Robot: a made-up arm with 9 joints. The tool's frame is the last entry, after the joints. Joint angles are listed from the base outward. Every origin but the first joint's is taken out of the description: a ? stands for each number. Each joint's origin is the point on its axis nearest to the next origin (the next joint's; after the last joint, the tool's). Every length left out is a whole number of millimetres.
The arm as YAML. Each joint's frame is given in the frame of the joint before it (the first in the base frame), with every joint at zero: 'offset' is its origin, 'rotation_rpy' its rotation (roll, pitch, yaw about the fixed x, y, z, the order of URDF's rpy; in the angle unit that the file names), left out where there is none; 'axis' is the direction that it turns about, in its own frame. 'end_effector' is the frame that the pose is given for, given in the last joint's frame.
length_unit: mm
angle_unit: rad
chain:
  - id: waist
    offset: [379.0, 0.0, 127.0]
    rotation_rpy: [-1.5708, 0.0, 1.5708]
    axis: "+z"
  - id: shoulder
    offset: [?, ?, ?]
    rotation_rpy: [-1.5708, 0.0, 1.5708]
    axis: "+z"
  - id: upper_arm
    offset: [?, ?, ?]
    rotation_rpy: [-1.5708, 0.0, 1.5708]
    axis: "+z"
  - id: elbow
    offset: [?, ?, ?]
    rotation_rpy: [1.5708, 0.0, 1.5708]
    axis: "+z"
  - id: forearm
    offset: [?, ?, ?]
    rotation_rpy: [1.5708, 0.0, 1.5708]
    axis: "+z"
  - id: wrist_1
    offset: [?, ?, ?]
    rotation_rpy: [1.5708, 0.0, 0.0]
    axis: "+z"
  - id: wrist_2
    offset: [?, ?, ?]
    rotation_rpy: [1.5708, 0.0, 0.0]
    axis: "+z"
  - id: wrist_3
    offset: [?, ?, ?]
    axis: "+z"
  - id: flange
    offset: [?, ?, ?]
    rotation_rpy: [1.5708, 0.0, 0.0]
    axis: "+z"
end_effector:
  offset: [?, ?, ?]
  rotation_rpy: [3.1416, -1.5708, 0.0]
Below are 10 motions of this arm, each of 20 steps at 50 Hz.
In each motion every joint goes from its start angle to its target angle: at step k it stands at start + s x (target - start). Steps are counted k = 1, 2, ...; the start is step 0. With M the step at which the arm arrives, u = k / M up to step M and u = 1 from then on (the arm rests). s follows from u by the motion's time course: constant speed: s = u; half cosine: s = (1 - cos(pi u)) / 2; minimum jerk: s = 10 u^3 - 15 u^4 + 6 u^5.
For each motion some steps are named. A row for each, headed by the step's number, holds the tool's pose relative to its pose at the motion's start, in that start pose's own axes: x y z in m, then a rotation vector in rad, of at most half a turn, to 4 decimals.
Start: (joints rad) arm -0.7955 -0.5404 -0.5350 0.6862 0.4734 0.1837 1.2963 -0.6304 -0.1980
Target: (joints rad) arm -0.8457 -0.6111 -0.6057 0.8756 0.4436 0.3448 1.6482 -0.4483 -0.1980
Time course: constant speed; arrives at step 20
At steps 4, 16, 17, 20:
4: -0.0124 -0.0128 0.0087 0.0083 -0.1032 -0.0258
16: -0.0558 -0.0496 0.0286 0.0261 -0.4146 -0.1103
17: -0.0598 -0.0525 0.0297 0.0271 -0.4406 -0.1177
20: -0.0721 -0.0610 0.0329 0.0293 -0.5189 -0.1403

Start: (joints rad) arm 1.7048 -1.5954 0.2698 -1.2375 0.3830 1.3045 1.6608 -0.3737 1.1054
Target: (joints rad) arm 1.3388 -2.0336 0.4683 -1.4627 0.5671 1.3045 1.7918 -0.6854 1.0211
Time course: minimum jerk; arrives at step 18
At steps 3, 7, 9, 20:
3: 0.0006 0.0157 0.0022 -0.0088 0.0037 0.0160
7: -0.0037 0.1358 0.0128 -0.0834 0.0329 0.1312
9: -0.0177 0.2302 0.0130 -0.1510 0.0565 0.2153
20: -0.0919 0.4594 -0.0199 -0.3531 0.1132 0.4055

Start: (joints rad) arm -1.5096 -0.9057 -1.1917 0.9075 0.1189 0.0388 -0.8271 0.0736 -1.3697
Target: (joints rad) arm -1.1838 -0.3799 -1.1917 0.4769 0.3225 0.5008 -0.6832 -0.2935 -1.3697
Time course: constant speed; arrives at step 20
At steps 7, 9, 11, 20:
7: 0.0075 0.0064 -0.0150 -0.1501 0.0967 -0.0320
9: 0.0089 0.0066 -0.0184 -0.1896 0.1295 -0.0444
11: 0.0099 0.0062 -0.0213 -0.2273 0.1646 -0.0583
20: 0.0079 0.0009 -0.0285 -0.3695 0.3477 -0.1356

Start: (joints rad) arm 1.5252 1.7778 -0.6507 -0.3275 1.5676 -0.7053 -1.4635 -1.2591 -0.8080
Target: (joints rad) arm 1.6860 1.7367 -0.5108 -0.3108 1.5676 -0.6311 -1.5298 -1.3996 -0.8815
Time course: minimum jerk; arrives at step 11
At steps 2, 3, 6, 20:
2: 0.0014 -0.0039 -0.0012 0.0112 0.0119 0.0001
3: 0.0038 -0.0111 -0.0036 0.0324 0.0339 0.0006
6: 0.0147 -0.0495 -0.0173 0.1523 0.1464 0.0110
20: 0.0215 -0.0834 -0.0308 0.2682 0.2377 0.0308

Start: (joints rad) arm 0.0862 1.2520 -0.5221 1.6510 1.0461 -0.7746 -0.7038 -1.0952 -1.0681
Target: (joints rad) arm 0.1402 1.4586 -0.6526 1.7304 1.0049 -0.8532 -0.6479 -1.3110 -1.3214
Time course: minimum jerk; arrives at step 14
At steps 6, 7, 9, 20:
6: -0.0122 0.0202 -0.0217 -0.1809 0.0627 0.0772
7: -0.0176 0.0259 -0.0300 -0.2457 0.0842 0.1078
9: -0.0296 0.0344 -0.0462 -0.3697 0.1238 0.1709
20: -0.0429 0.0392 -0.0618 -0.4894 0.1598 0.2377

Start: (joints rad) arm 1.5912 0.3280 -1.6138 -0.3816 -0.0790 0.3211 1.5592 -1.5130 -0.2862
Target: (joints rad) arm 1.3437 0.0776 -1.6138 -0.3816 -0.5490 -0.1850 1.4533 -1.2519 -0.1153
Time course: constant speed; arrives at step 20
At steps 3, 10, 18, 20:
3: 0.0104 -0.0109 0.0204 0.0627 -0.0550 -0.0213
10: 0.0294 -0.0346 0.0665 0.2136 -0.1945 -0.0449
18: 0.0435 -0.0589 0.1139 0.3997 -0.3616 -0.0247
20: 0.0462 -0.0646 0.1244 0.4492 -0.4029 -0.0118

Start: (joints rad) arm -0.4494 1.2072 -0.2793 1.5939 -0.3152 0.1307 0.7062 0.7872 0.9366
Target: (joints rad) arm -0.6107 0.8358 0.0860 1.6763 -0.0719 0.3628 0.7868 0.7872 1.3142
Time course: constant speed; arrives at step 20
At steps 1, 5, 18, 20:
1: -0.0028 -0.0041 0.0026 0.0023 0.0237 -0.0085
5: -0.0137 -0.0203 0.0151 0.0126 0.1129 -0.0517
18: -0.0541 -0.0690 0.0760 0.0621 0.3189 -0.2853
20: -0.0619 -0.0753 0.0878 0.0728 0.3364 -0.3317

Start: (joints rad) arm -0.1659 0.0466 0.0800 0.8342 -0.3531 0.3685 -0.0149 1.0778 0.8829
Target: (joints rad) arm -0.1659 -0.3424 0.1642 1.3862 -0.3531 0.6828 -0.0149 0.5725 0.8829
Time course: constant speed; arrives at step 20
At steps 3, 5, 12, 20:
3: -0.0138 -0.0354 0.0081 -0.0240 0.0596 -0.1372
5: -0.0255 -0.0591 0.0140 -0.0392 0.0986 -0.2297
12: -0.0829 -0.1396 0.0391 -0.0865 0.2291 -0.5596
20: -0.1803 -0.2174 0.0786 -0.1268 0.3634 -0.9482

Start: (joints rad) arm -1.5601 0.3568 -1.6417 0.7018 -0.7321 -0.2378 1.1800 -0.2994 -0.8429
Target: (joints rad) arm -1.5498 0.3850 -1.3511 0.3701 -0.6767 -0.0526 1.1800 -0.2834 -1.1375
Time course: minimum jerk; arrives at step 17
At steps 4, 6, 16, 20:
4: -0.0137 0.0209 0.0021 -0.0192 -0.0091 0.0430
6: -0.0383 0.0549 0.0071 -0.0498 -0.0296 0.1146
16: -0.1762 0.1915 0.0614 -0.1613 -0.2196 0.4252
20: -0.1765 0.1918 0.0616 -0.1615 -0.2202 0.4259

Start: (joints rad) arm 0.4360 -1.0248 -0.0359 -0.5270 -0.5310 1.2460 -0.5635 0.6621 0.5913
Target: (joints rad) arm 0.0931 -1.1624 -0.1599 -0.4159 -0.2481 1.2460 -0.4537 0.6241 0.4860
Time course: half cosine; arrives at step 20
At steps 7, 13, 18, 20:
7: -0.0291 -0.0157 -0.0079 0.0755 0.0364 0.0707
13: -0.0854 -0.0312 -0.0192 0.1957 0.0782 0.2078
18: -0.1205 -0.0356 -0.0237 0.2577 0.0908 0.2917
20: -0.1242 -0.0360 -0.0241 0.2636 0.0916 0.3003

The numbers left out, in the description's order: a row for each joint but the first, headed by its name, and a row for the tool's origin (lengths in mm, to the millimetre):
shoulder: 411.0 -102.0 0.0
upper_arm: 140.0 -36.0 0.0
elbow: 173.0 8.0 0.0
forearm: 5.0 266.0 0.0
wrist_1: -57.0 175.0 0.0
wrist_2: -50.0 -132.0 0.0
wrist_3: 59.0 -90.0 0.0
flange: -45.0 -59.0 0.0
tool: 109.0 -171.0 0.0

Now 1 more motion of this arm.
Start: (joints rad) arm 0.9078 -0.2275 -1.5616 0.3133 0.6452 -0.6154 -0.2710 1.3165 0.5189
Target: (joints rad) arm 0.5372 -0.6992 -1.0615 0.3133 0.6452 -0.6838 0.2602 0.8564 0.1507
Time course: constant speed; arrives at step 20
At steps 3, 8, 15, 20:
3: 0.0042 0.0282 -0.0265 -0.1294 0.0820 0.0188
8: 0.0024 0.0637 -0.0764 -0.3413 0.2277 0.0520
15: -0.0202 0.0890 -0.1473 -0.6270 0.4507 0.1053
20: -0.0507 0.0917 -0.1900 -0.8206 0.6237 0.1507

